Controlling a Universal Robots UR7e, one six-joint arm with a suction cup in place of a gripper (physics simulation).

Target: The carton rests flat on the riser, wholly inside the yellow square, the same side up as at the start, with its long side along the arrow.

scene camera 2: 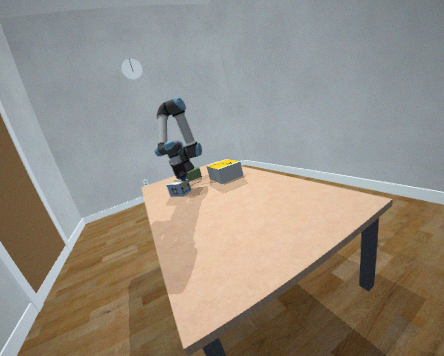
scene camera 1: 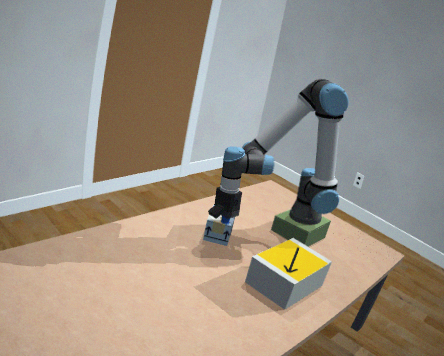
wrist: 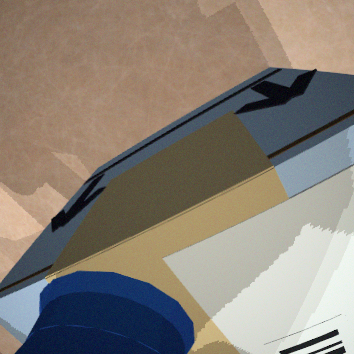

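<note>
The light blue carton [scene camera 1: 218,237] [scene camera 2: 178,189] [wrist: 215,222] sits flat on the table, apart from the riser. Tan tape and a white barcode label show on its top; black arrows mark a side face. My gripper [scene camera 1: 226,220] [scene camera 2: 183,179] [wrist: 117,312], a blue suction cup, is at the carton's top, over the tape in the wrist view. Its suction is off; whether it touches is hard to tell. The grey riser [scene camera 1: 267,284] [scene camera 2: 226,175] bears the yellow square [scene camera 1: 312,260] [scene camera 2: 219,164] with a black arrow [scene camera 1: 294,261]. The riser does not show in the wrist view.
The arm stands on a green base block [scene camera 1: 298,232] [scene camera 2: 194,174], behind the riser in scene camera 1. The table [scene camera 1: 125,300] [scene camera 2: 280,230] reaches far past the carton. Walls and a brown door panel [scene camera 1: 150,90] stand beyond it.
</note>
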